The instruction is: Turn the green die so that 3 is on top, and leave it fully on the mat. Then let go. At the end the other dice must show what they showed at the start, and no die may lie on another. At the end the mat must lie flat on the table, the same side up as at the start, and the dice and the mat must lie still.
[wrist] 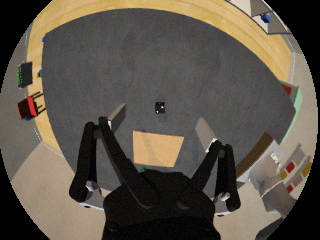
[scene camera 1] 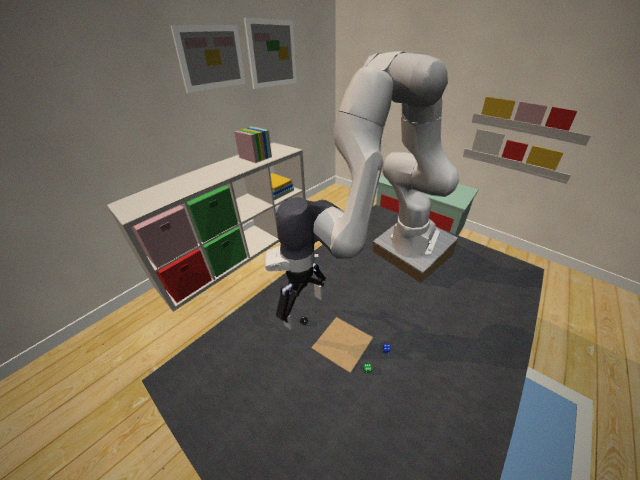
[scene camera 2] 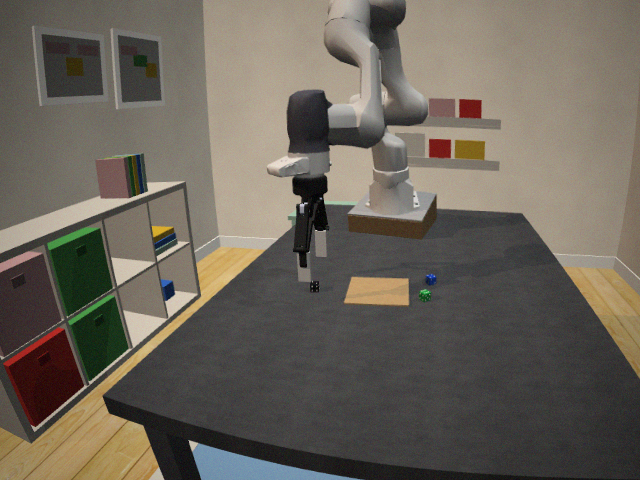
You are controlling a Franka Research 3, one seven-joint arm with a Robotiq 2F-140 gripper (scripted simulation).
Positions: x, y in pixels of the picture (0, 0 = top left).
Scene:
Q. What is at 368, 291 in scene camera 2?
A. A tan mat.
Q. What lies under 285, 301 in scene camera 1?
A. My gripper.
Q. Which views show the tan mat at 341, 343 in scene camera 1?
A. The wrist view, scene camera 1 and scene camera 2: all of them.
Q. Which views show my gripper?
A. The wrist view, scene camera 1 and scene camera 2: all of them.

